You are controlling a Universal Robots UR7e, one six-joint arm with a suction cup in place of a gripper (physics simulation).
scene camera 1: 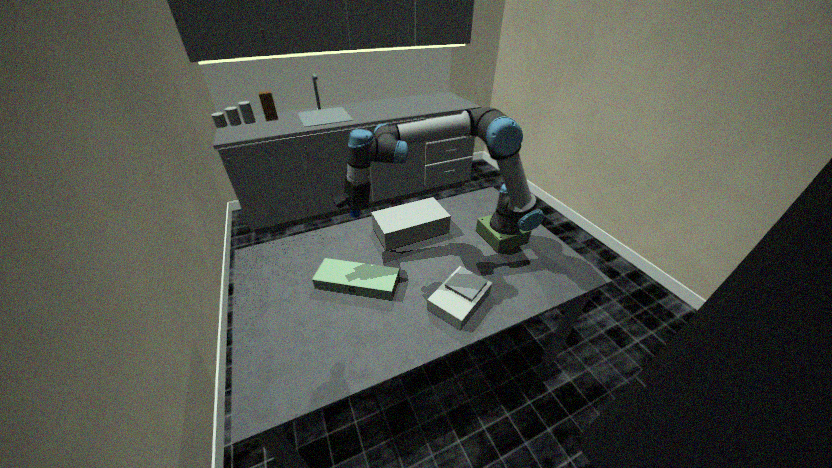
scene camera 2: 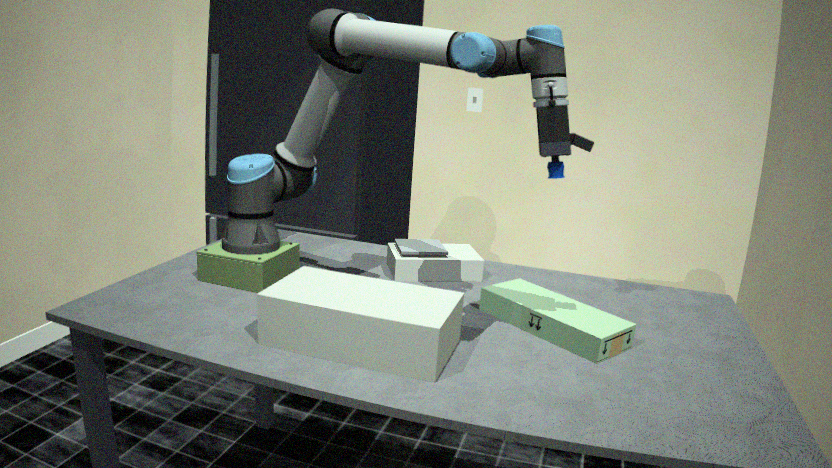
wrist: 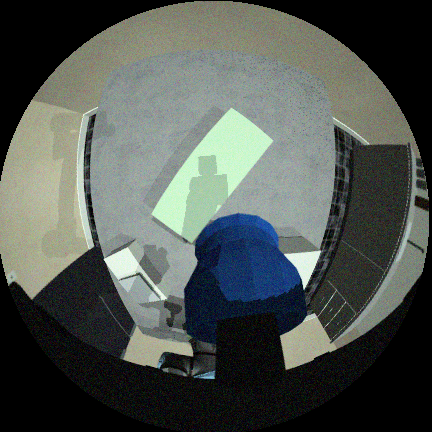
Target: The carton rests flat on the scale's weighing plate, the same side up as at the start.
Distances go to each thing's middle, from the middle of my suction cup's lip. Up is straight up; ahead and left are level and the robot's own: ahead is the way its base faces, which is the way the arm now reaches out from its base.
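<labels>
From my suction cup: scale (scene camera 2: 408, 259) 280 mm behind, 320 mm to the left, 320 mm below. Large white box (scene camera 2: 403, 329), from my suction cup: well behind, a good way to the right, well below. Light green carton (scene camera 2: 595, 335), seen 40 mm ahead of my suction cup, 10 mm to the left of it, 330 mm below it.
</labels>
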